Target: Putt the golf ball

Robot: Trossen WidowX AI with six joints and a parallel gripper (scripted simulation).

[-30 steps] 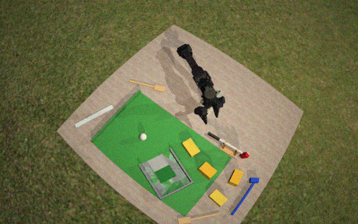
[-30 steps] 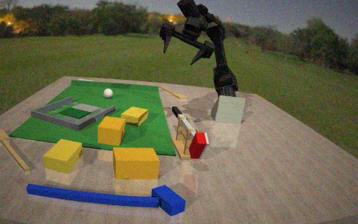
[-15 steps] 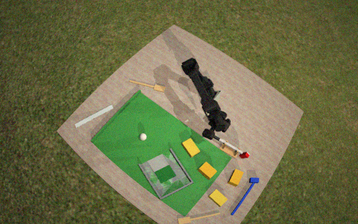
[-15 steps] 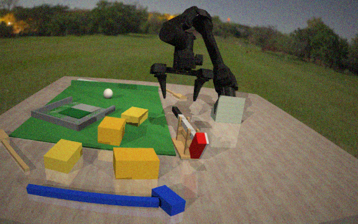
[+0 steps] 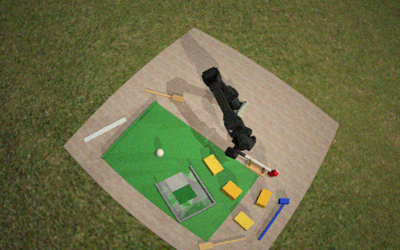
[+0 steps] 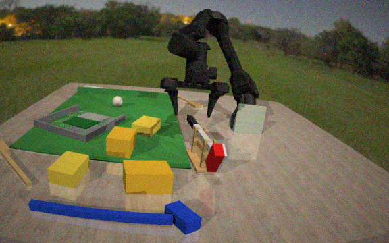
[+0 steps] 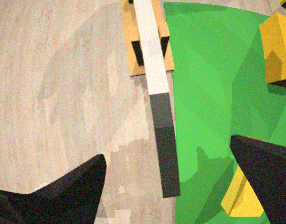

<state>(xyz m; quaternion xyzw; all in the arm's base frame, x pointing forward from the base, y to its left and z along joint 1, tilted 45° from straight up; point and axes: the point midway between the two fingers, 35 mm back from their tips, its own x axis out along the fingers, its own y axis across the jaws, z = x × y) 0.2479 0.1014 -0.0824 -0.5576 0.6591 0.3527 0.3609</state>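
Now: gripper tip 11 cm to the right of the red putter and 2 cm above it. Also, from my gripper tip: green mat: 23 cm to the right, 23 cm ahead, 8 cm below; white golf ball: 36 cm to the right, 21 cm ahead, 5 cm below; wooden stand: 13 cm to the left, 4 cm below.
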